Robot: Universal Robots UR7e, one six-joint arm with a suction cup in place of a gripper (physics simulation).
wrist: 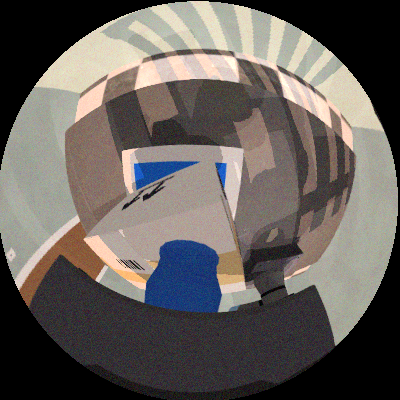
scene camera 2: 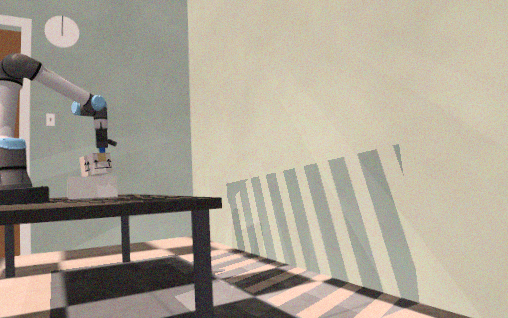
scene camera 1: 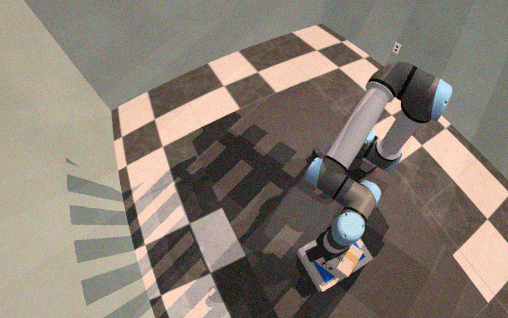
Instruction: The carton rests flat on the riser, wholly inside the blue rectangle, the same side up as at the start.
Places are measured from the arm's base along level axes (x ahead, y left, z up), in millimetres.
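Pixels of known places: end effector, tool point: [wrist: 189, 244] [scene camera 2: 102, 155]; arm's base, origin of the base link: [wrist: 267, 276] [scene camera 2: 13, 189].
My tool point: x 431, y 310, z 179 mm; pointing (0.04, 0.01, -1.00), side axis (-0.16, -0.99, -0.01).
Ahead of a thing's pixels: the offset from my tool point to its top centre.
The pale carton {dz +17, dx -32, dy +33 mm} [scene camera 1: 344, 266] [scene camera 2: 96, 164] [wrist: 175, 220] with tan tape and black arrow marks hangs on my suction cup, arrows pointing up. It looks slightly tilted in scene camera 2. It is over the riser {dz -119, dx -54, dy +38 mm} [scene camera 1: 311, 267] [scene camera 2: 92, 187] [wrist: 190, 152], low over its top; whether they touch is unclear. The blue rectangle {dz -119, dx -54, dy +38 mm} [scene camera 1: 324, 273] [wrist: 159, 171] shows on two sides of the carton, which stands turned to it and hides the rest. My blue suction cup [scene camera 2: 102, 149] [wrist: 189, 250] is on the carton's top face; the wrist hides it in scene camera 1.
The riser stands on the dark table [scene camera 2: 165, 203], near the arm's base [scene camera 2: 22, 194]. The arm reaches over the riser from above. A pale wall with striped shadows [scene camera 2: 320, 215] stands beyond the table.
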